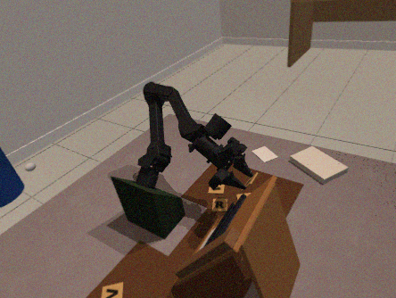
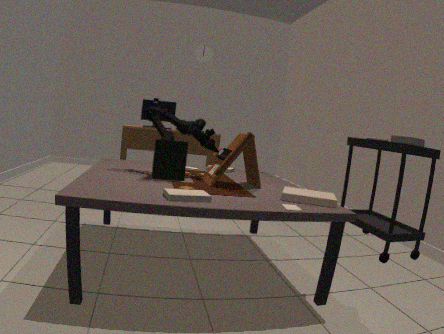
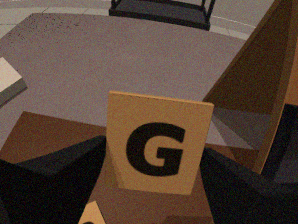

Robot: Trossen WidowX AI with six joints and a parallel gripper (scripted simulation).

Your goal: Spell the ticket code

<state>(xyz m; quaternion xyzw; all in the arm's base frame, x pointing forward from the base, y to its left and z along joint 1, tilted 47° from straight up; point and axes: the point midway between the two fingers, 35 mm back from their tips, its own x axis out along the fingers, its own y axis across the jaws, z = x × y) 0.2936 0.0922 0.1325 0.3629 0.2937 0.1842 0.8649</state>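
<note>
Right now my gripper tip is 18 cm to the left of the white ticket, 8 cm above it and 3 cm past it. Round my gripper tip: brown mat (16 cm below, 15 cm to the right, 12 cm behind); tan letter tile (right at my gripper tip).
</note>
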